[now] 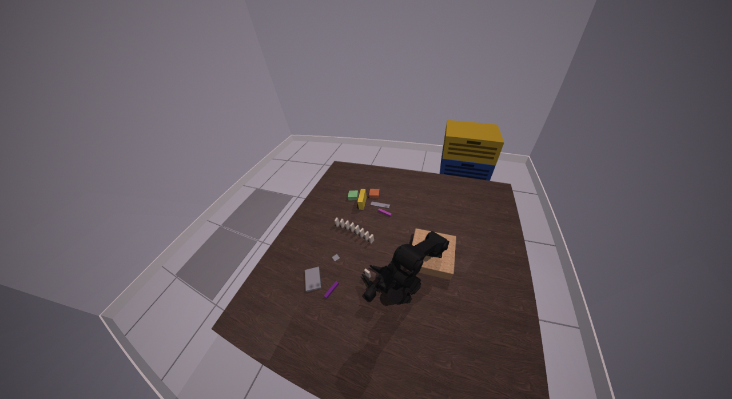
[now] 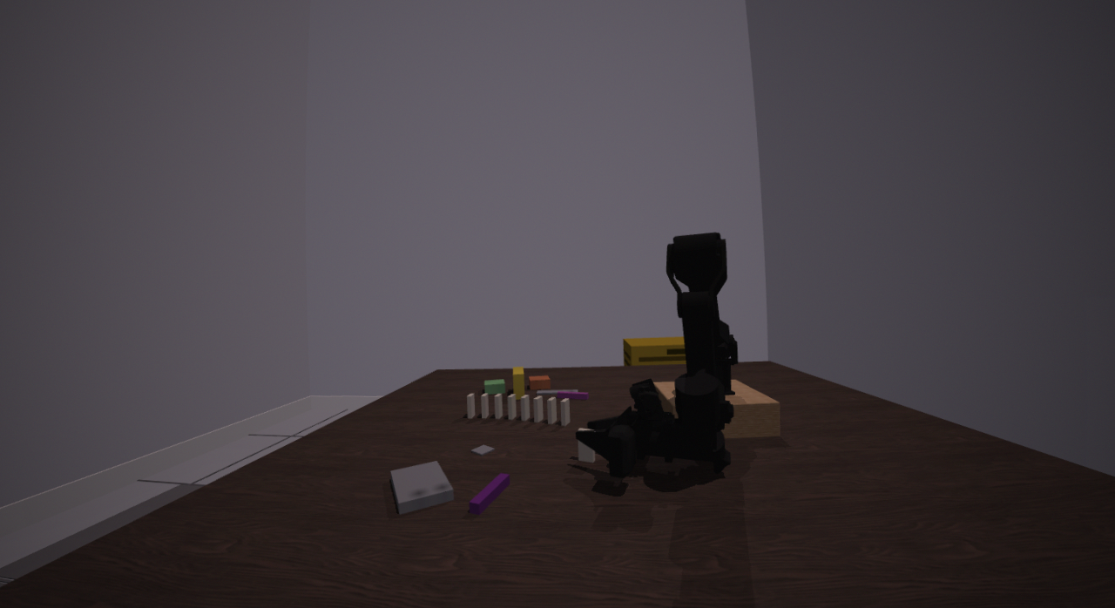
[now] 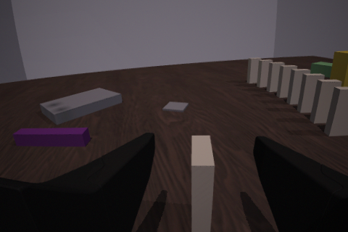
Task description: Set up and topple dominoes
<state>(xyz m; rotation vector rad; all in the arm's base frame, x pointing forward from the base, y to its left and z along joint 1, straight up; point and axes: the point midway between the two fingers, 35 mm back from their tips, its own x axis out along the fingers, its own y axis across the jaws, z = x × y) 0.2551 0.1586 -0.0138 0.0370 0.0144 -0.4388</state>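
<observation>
The purple stick lies 130 mm ahead of my gripper tip, 110 mm to the left of it and 40 mm below it. The rest, counted from my gripper tip: small grey tile 180 mm ahead, 50 mm to the right, 50 mm below; magenta bar 380 mm to the right, 40 mm below; grey flat block 240 mm ahead, 80 mm to the left, 40 mm below.
</observation>
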